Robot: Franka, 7 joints.
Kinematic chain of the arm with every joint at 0, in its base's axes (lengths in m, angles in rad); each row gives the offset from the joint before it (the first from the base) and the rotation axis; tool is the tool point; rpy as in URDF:
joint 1: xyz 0 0 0.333 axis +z
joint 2: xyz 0 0 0 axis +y
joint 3: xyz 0 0 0.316 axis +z
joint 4: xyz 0.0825 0 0 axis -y
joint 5: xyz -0.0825 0 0.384 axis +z
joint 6: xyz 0 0 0 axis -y
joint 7: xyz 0.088 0 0 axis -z
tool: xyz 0 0 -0.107 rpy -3.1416 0 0
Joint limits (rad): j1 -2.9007..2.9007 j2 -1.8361..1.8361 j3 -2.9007..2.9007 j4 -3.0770..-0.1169 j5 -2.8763..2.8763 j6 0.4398..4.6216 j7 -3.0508..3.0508
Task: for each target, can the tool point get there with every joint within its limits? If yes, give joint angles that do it. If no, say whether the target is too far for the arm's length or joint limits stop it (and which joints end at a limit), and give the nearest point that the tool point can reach.
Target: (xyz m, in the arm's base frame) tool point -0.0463 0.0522 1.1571
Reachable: yes | joints -2.2853 -0.3875 -0.4738 -0.5716 -1.8587 3.0689 -1.2599
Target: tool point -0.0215 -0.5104 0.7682
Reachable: yes | joints -0.2048 0.0307 -1.5873 -1.7564 -0.5957 3.9755 0.2897
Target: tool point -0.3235 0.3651 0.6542
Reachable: yes | joints 0.9153 0.5689 1.9850 -1.5431 2.2724 3.9494 -0.0177
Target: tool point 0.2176 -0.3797 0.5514
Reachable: yes | joints 0.4502 -1.2950 -1.2582 -2.5463 -0.6951 3.4332 -0.3146
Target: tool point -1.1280 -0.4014 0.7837
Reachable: no: too far | nearest point -0.7564 -0.2692 0.6352 | short by 0.421 m
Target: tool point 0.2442 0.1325 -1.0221
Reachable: no: too far | nearest point 0.2469 0.1339 -0.3608 | short by 0.661 m
